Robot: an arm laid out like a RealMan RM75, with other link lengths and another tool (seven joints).
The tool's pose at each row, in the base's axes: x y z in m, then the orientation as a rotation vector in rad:
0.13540 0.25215 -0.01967 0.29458 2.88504 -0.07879
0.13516 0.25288 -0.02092 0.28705 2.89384 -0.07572
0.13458 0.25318 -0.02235 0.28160 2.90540 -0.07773
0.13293 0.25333 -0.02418 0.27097 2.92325 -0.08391
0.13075 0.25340 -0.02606 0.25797 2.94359 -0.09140
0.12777 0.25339 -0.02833 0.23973 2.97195 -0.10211
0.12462 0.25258 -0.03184 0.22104 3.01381 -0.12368
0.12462 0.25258 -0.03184 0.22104 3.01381 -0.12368
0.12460 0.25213 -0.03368 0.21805 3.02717 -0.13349
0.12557 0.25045 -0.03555 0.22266 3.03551 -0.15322
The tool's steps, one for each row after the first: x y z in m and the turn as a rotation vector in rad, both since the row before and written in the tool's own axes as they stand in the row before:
0.00067 0.00070 0.00110 -0.00211 0.00802 -0.00563
0.00094 0.00022 0.00124 0.00172 0.01078 -0.00486
0.00202 -0.00012 0.00142 0.00453 0.01633 -0.00916
0.00250 -0.00027 0.00140 0.00537 0.01858 -0.01096
0.00331 -0.00044 0.00170 0.00760 0.02604 -0.01518
0.00352 -0.00112 0.00305 0.01535 0.03941 -0.01693
0.00000 0.00000 0.00000 0.00000 0.00000 0.00000
0.00018 -0.00031 0.00186 0.00689 0.01291 -0.00351
-0.00098 -0.00136 0.00211 0.01345 0.00870 0.00154

